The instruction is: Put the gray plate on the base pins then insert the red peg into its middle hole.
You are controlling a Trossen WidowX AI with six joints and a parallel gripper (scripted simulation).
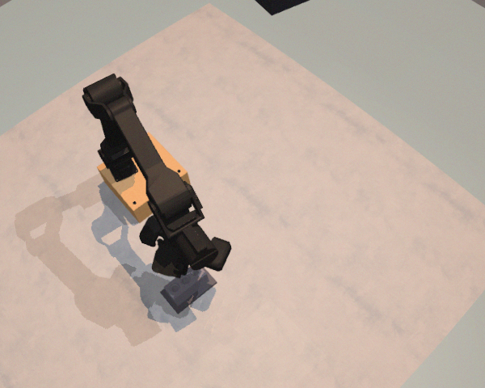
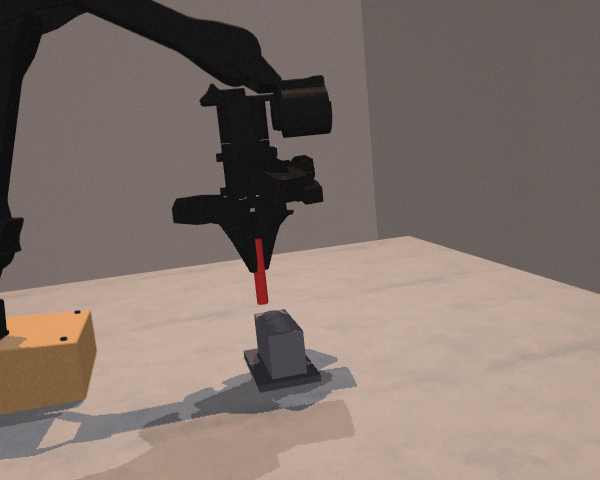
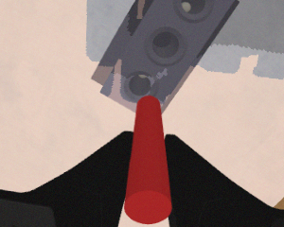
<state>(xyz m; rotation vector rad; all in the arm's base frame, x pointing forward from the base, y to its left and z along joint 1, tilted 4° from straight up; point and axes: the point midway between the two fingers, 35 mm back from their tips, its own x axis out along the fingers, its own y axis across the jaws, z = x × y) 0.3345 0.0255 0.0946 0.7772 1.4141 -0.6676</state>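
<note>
The gray plate lies 70 mm below my gripper tip, 30 mm to the right of it and 20 mm ahead of it. The rest, counted from my gripper tip: dark base: 110 mm below, 30 mm to the right, 10 mm ahead; red peg: right at my gripper tip.
</note>
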